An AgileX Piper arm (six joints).
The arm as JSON. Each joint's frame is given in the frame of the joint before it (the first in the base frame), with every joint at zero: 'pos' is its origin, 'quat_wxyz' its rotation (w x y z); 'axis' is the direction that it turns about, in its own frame. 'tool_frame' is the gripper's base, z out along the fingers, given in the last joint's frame.
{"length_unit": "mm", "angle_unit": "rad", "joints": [
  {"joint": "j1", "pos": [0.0, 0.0, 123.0], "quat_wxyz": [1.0, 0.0, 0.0, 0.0], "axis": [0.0, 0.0, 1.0]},
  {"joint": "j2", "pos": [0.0, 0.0, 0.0], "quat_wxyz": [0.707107, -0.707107, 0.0, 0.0], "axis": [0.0, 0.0, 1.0]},
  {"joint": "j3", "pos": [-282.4, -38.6, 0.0], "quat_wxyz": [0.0, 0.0, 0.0, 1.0], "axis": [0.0, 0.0, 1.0]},
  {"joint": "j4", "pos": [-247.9, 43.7, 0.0], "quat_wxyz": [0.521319, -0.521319, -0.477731, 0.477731], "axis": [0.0, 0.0, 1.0]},
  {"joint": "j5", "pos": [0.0, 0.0, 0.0], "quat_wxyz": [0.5, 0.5, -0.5, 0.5], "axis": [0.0, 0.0, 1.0]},
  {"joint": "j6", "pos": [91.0, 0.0, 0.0], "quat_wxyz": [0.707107, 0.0, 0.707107, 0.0], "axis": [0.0, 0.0, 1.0]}
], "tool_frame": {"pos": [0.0, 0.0, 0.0], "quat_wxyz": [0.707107, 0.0, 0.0, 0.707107]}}
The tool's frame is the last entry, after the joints.
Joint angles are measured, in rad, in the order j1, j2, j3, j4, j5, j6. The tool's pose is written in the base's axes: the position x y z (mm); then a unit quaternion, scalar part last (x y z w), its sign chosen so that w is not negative. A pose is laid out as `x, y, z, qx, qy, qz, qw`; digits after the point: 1 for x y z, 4 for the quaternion.
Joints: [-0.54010 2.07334 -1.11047 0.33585 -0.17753 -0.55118]
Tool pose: 354.3, -218.6, 114.3, 0.1566, 0.8944, -0.1797, 0.3784
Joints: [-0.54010 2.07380 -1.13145 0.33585 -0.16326 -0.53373]
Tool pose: 358.1, -220.4, 118.4, 0.1636, 0.8917, -0.1754, 0.3838
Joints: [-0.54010 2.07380 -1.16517 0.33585 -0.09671 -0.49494]
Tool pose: 362.7, -220.8, 122.5, 0.1786, 0.8952, -0.1537, 0.3783
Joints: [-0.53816 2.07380 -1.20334 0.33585 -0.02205 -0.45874]
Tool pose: 368.0, -220.4, 127.6, 0.1909, 0.8994, -0.1308, 0.3709
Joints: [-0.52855 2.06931 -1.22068 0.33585 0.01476 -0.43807]
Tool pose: 372.0, -216.7, 131.7, 0.1941, 0.9013, -0.1180, 0.3689
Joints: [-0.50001 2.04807 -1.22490 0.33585 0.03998 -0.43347]
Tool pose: 377.7, -205.0, 140.5, 0.1816, 0.9036, -0.1085, 0.3726
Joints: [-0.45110 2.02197 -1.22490 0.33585 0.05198 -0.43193]
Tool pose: 386.2, -185.4, 150.9, 0.1587, 0.9049, -0.0992, 0.3823
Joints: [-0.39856 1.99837 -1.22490 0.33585 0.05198 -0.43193]
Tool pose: 394.7, -164.5, 161.0, 0.1341, 0.9041, -0.0918, 0.3952
